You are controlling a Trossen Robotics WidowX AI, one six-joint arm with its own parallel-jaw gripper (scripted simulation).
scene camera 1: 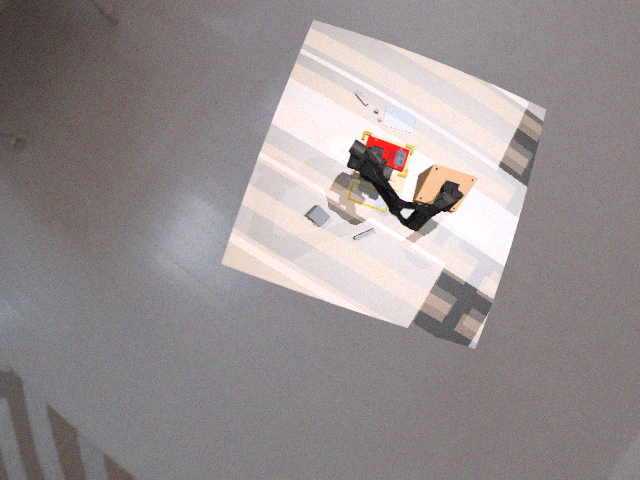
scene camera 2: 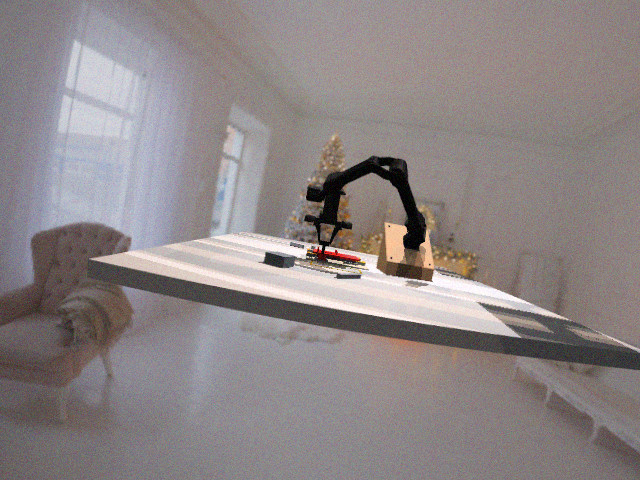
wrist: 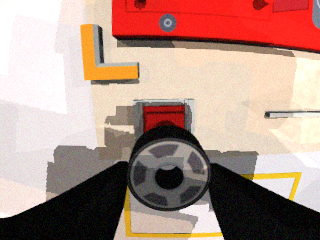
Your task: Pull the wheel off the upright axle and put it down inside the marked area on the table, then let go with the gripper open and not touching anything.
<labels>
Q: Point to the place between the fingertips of my gripper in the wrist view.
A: At 168, 170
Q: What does my gripper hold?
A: A dark grey wheel.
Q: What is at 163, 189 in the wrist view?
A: A dark grey wheel.
</labels>
